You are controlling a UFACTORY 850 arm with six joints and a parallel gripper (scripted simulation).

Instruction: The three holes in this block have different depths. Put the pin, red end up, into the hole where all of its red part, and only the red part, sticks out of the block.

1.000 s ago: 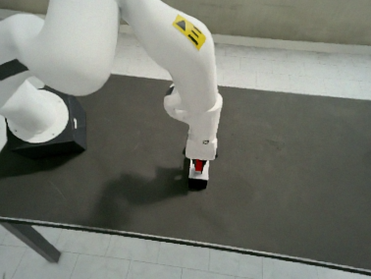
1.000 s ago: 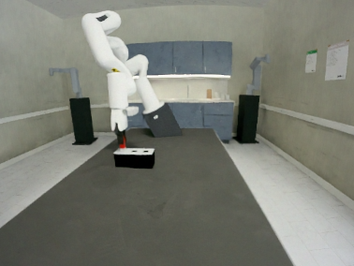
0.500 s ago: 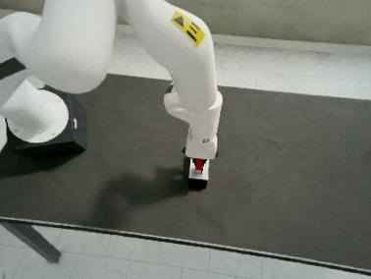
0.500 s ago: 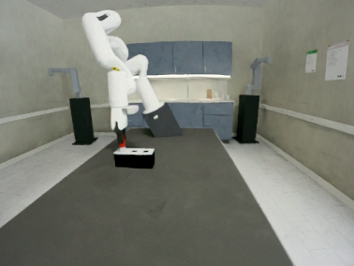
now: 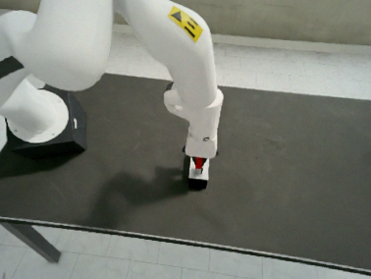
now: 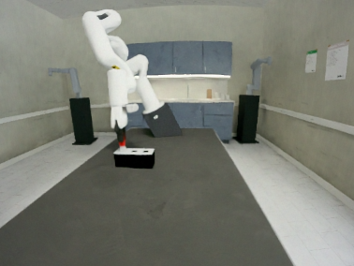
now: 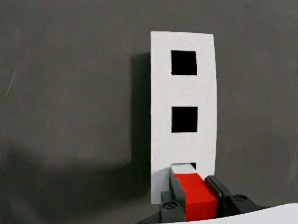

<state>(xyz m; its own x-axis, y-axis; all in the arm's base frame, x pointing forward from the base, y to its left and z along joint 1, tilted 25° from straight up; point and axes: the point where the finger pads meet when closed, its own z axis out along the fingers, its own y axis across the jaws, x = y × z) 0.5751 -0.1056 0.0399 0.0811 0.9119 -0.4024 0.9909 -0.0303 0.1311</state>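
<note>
Right now the block is 11 cm below my hand, 6 cm to the left of it and 1 cm ahead of it. From my hand the other things lie so: pin 1 cm below.
</note>
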